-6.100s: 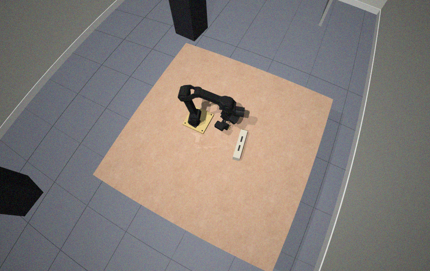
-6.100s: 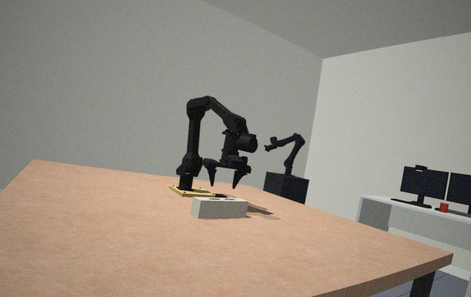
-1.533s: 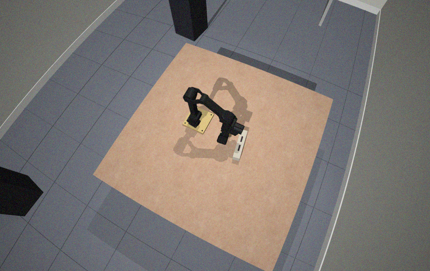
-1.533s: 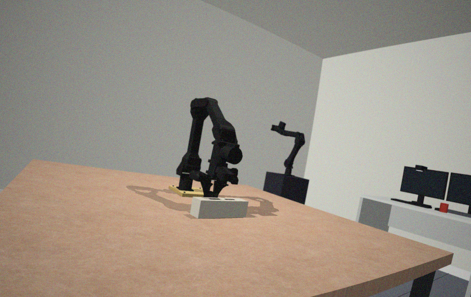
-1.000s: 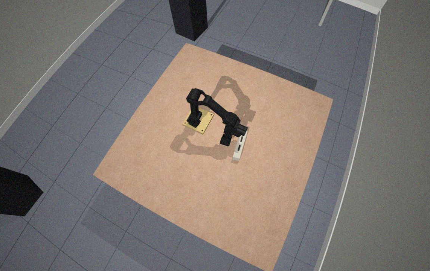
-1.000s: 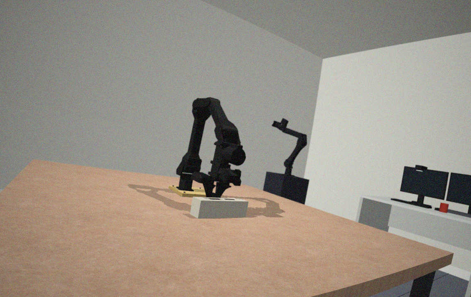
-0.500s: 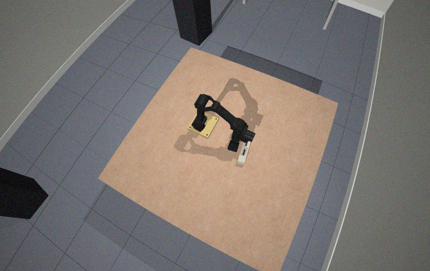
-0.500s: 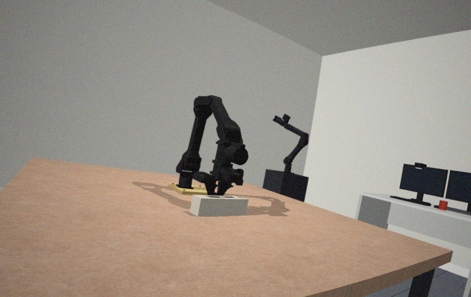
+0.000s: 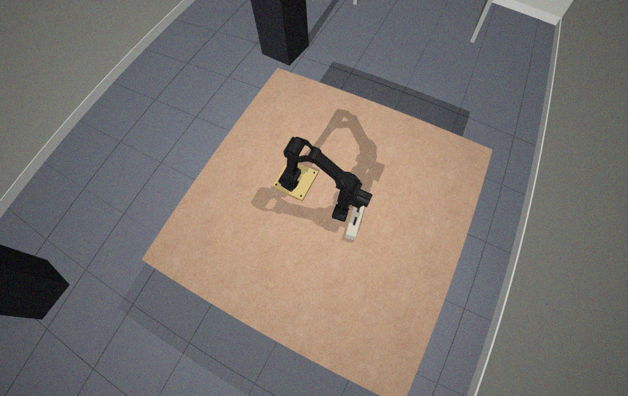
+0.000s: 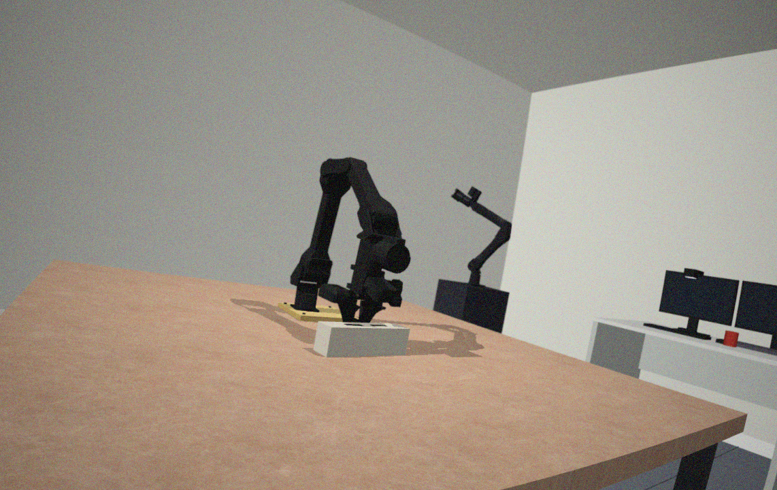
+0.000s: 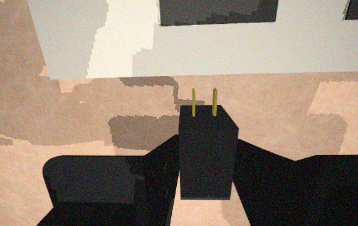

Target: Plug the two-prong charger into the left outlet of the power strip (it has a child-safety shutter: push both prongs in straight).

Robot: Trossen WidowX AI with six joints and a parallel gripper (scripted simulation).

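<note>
The charger is 2 cm ahead of my gripper tip and 1 cm above it.
</note>
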